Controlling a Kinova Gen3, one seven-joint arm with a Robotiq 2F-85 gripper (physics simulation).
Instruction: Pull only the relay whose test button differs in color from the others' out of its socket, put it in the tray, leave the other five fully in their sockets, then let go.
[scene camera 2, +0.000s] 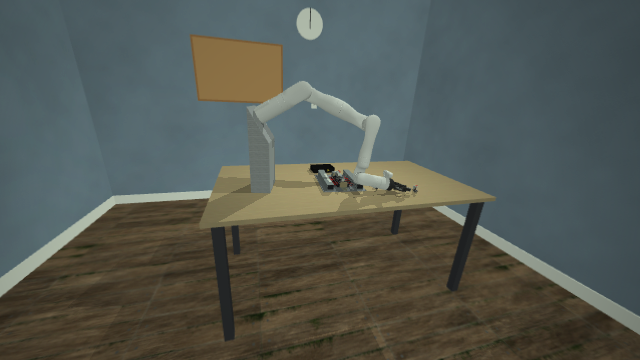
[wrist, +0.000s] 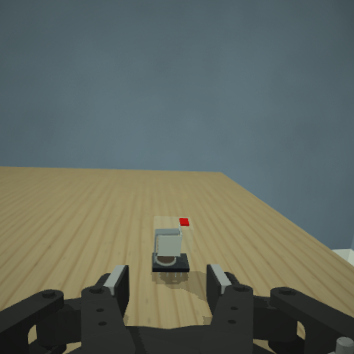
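Pixels of known places: gripper, fingertip midpoint: (scene camera 2: 408, 188) (wrist: 167, 280); arm's base, link origin: (scene camera 2: 258, 116).
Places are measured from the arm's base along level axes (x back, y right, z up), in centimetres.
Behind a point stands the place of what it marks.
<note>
A relay (scene camera 2: 415, 188) {x -85.4, y 40.8, z -38.2 cm} (wrist: 169, 245) {x -85.3, y 39.5, z -38.1 cm} with a clear case, a red test button and a dark base is just beyond the fingertips, away from the sockets. Its pins face the gripper and table; whether they touch the table is hard to tell. My gripper (scene camera 2: 407, 189) {x -81.8, y 38.6, z -38.6 cm} (wrist: 167, 280) {x -81.8, y 38.6, z -38.6 cm} is partly open, low over the table, with a gap between its fingers and nothing held. The other relays and sockets (scene camera 2: 340, 179) {x -44.1, y 20.3, z -35.2 cm} show as a small red and dark cluster between grey rails; button colors and seating cannot be made out. A black tray-like container (scene camera 2: 322, 168) {x -46.5, y -11.1, z -37.5 cm} stands behind them.
Grey rails (scene camera 2: 325, 180) {x -36.3, y 15.6, z -36.7 cm} flank the sockets, close to the arm's wrist. A tiny dark item (scene camera 2: 376, 189) {x -65.5, y 28.9, z -40.4 cm} lies on the table (scene camera 2: 280, 205) {x -3.3, y 32.4, z -40.9 cm} under the forearm. The table's right edge shows in the wrist view. The arm's grey pedestal (scene camera 2: 261, 160) {x 2.0, y 13.9, z -21.9 cm} stands at the left.
</note>
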